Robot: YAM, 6 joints.
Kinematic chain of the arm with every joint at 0, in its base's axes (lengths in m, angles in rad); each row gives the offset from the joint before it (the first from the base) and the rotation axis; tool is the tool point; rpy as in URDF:
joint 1: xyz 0 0 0.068 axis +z
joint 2: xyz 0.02 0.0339 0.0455 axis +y
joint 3: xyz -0.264 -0.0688 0 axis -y
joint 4: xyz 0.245 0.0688 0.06 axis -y
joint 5: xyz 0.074 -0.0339 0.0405 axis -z
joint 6: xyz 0.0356 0 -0.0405 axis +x
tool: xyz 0 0 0 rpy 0 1.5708 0
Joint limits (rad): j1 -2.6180..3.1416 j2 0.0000..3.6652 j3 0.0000..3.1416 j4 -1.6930..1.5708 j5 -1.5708..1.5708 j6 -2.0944..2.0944
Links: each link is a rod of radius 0.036 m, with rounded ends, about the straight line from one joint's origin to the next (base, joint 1, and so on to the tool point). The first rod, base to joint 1, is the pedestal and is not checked.
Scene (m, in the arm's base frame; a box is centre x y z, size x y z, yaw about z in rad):
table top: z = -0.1
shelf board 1: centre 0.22 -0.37 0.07 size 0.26 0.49 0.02 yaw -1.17
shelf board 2: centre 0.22 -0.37 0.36 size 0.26 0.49 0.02 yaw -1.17
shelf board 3: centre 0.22 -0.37 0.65 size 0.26 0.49 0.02 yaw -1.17
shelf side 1: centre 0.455 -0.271 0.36 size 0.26 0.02 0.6 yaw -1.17
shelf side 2: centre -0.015 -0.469 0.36 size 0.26 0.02 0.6 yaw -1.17
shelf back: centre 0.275 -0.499 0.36 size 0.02 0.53 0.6 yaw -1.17
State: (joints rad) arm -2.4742 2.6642 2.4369 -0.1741 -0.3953 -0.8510
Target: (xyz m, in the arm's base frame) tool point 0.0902 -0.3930 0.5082
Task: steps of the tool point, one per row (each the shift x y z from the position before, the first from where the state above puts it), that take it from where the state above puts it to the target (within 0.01 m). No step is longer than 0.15 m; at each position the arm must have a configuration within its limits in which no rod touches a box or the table.
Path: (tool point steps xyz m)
1: 0.0614 0.0028 0.1028
2: 0.0750 0.0242 0.0886
3: 0.0823 0.0447 0.0697
4: 0.1066 0.0108 0.0301
5: 0.0878 0.0432 0.0170
6: 0.0600 0.0646 0.0037
7: 0.0171 -0.0691 0.0130
8: 0.0282 -0.0674 0.0000
9: 0.0386 -0.0615 -0.0130

